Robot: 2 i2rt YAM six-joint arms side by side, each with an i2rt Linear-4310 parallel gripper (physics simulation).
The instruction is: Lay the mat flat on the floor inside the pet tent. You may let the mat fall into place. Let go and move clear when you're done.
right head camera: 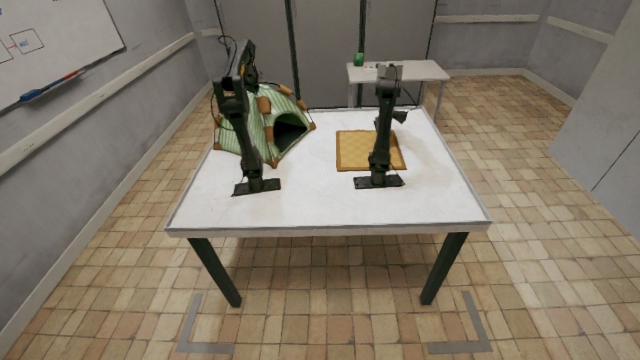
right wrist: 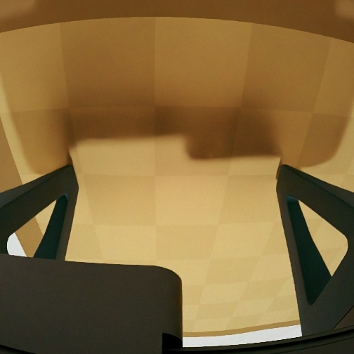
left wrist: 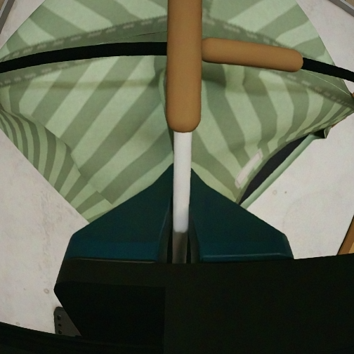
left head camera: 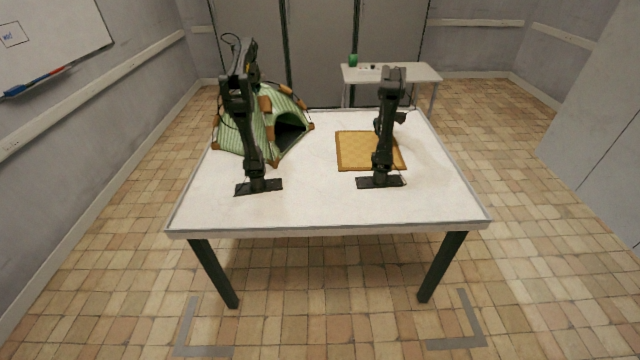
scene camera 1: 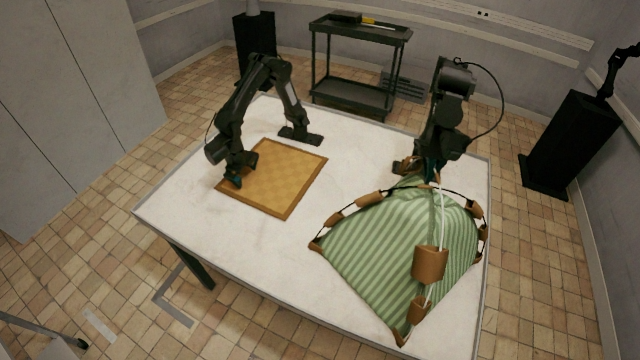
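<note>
The yellow-brown checkered mat lies flat on the table, outside the tent, and fills much of the right wrist view. The green striped tent stands at the left in the head views, its dark opening partly facing the mat. My left gripper is shut on the tent's white pole at the top. My right gripper is open, pointing down at the mat near one edge; whether its tips touch is unclear.
Both arms are mounted on the white table, which has a raised rim. A small white side table stands behind. A dark cart and black pedestals stand around in the scene view.
</note>
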